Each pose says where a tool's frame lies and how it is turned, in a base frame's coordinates. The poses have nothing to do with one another.
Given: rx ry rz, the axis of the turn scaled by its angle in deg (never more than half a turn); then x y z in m.
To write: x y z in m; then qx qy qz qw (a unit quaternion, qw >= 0). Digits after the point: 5 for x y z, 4 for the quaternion.
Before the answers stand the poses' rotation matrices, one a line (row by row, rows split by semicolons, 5 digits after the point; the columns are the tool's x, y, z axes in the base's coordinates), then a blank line. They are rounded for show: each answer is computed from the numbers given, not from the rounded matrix.
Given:
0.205 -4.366 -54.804 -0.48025 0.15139 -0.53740
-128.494 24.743 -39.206 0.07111 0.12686 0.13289
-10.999 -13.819 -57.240 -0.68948 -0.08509 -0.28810
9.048 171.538 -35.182 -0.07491 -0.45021 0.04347
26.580 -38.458 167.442 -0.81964 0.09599 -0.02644
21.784 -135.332 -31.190 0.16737 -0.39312 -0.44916
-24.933 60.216 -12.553 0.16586 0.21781 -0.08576
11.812 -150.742 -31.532 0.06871 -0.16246 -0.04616
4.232 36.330 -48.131 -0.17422 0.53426 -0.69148
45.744 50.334 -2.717 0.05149 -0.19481 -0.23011
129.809 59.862 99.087 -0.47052 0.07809 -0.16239
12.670 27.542 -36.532 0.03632 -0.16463 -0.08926
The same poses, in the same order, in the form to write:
0.57390 0.81621 -0.06662; -0.81647 0.57658 0.03068; 0.06345 0.03679 0.99731
0.80112 -0.09699 0.59059; -0.49137 -0.66995 0.55653; 0.34169 -0.73605 -0.58437
0.51827 0.84783 -0.11212; -0.80560 0.52800 0.26875; 0.28706 -0.04896 0.95666
-0.99138 0.11709 0.05877; 0.08450 0.91430 -0.39613; -0.10011 -0.38775 -0.91631
-0.94762 -0.17071 0.26996; 0.03581 -0.89664 -0.44130; 0.31739 -0.40852 0.85579
-0.72992 -0.12352 -0.67227; -0.40531 0.87018 0.28018; 0.55039 0.47699 -0.68523
0.48536 -0.03094 0.87377; -0.37749 0.89401 0.24135; -0.78862 -0.44698 0.42224
-0.89114 -0.05395 -0.45052; -0.23000 0.90960 0.34603; 0.39112 0.41198 -0.82298
0.49565 0.71396 0.49456; -0.67131 0.67622 -0.30342; -0.55106 -0.18162 0.81446
0.65643 0.34836 0.66914; 0.27431 0.71606 -0.64188; -0.70275 0.60490 0.37449
0.11648 0.45206 0.88435; 0.57251 -0.75815 0.31214; 0.81158 0.46995 -0.34712
0.69902 0.61729 0.36100; -0.51694 0.78501 -0.34136; -0.49411 0.05201 0.86784

-0.48025 0.15139 -0.53740 0.0017 -0.0367 -0.4601 0.8871
0.07111 0.12686 0.13289 -0.8740 0.1683 -0.2667 0.3697
-0.68948 -0.08509 -0.28810 -0.0917 -0.1152 -0.4771 0.8664
-0.07491 -0.45021 0.04347 0.0516 0.9775 -0.2005 0.0406
-0.81964 0.09599 -0.02644 0.1527 -0.2209 0.9618 0.0537
0.16737 -0.39312 -0.44916 0.1459 -0.9063 -0.2089 0.3373
0.16586 0.21781 -0.08576 -0.2056 0.4966 -0.1035 0.8369
0.06871 -0.16246 -0.04616 0.0746 -0.9518 -0.1991 0.2211
-0.17422 0.53426 -0.69148 0.0352 0.3025 -0.4008 0.8640
0.05149 -0.19481 -0.23011 0.3761 0.4139 -0.0223 0.8287
-0.47052 0.07809 -0.16239 0.7453 0.3437 0.5689 0.0529
0.03632 -0.16463 -0.08926 0.1074 0.2335 -0.3098 0.9154

